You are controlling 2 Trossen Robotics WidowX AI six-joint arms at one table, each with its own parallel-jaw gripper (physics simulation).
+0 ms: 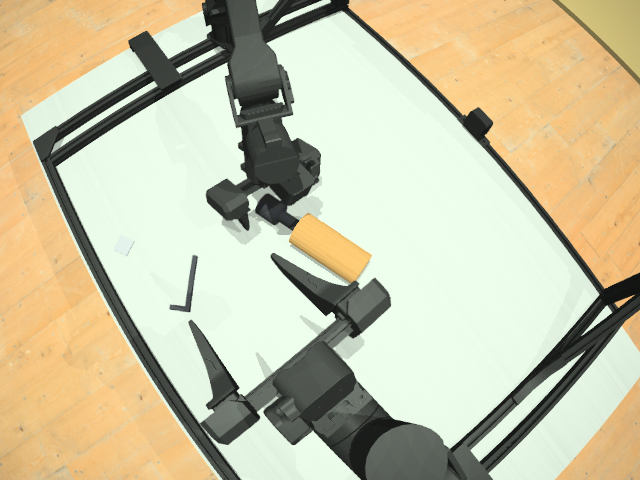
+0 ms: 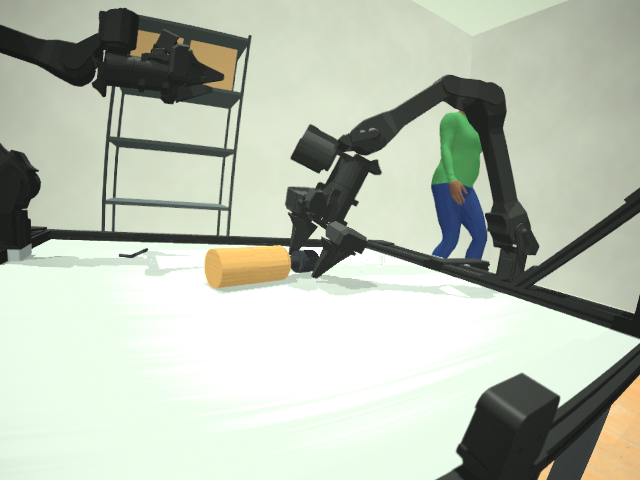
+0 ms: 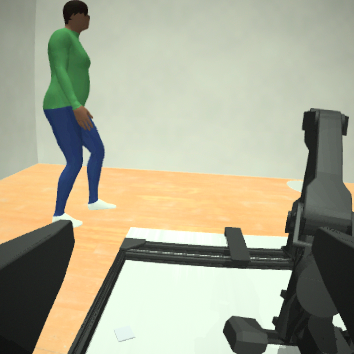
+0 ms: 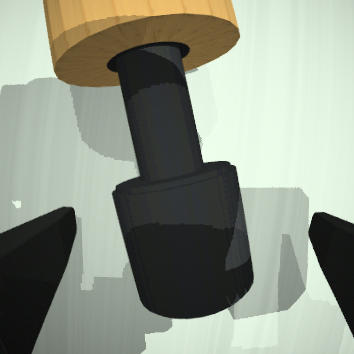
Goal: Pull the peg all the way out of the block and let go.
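Pixels of known places: left gripper, fingertip midpoint: (image 1: 230, 288) (image 2: 217, 84) (image 3: 197, 237); right gripper, fingertip midpoint: (image 1: 268, 214) (image 2: 301, 265) (image 4: 196, 222); left arm's base, origin of the base link: (image 2: 6, 245); right arm's base, origin of the base link: (image 1: 226, 35) (image 2: 508, 279) (image 3: 295, 251).
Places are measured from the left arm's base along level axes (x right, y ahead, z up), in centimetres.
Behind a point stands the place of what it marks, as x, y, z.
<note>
A wooden cylindrical block (image 1: 330, 248) {17.4, 37.9, 3.5} (image 2: 248, 267) {21.3, 37.2, 1.4} (image 4: 140, 25) {17.3, 44.4, 3.3} lies on its side on the table. A black peg (image 1: 269, 207) {14.9, 49.4, 2.6} (image 2: 305, 260) {17.6, 48.6, 1.4} (image 4: 165, 130) {16.3, 46.6, 1.8} sticks out of its end hole, with part of the narrow shaft and the thick head exposed. How deep the shaft reaches is hidden. My right gripper (image 1: 270, 214) {14.7, 49.6, -0.2} (image 2: 304, 264) {14.7, 49.6, -0.2} (image 4: 196, 222) {14.7, 49.6, -0.2} is open and low over the table, its fingers on either side of the peg's head with gaps at both sides. My left gripper (image 1: 232, 288) {-0.1, 35.0, 32.4} (image 2: 217, 83) {-0.1, 35.0, 32.4} (image 3: 197, 237) {-0.1, 35.0, 32.4} is open and empty, high above the table.
A black L-shaped piece (image 1: 191, 284) (image 2: 134, 253) and a small pale square (image 1: 124, 245) {-7.8, 62.2, -1.6} (image 3: 124, 334) {-7.7, 61.9, -1.6} lie on the table. A dark frame (image 1: 93, 248) {-13.0, 65.5, -0.9} borders the table. A person (image 2: 460, 155) (image 3: 70, 75) and a shelf unit (image 2: 170, 146) stand beyond it.
</note>
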